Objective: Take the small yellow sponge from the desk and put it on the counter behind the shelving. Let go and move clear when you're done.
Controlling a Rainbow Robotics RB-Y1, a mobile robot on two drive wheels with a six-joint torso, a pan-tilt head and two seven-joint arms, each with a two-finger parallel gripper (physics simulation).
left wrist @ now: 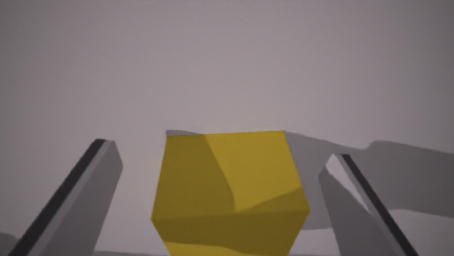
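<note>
The small yellow sponge is a yellow block in the lower middle of the left wrist view, on a pale surface, its lower end cut off by the frame's edge. My left gripper is open, with one finger on each side of the sponge and a gap on both sides; neither finger touches it. Shadows fall across the sponge's top and near face. My right gripper, the counter and the shelving do not show in this view.
The pale surface of the desk fills the background. A grey shadow stretches over it to the right of the sponge, behind the right-hand finger. Another darker patch shows at the bottom left edge.
</note>
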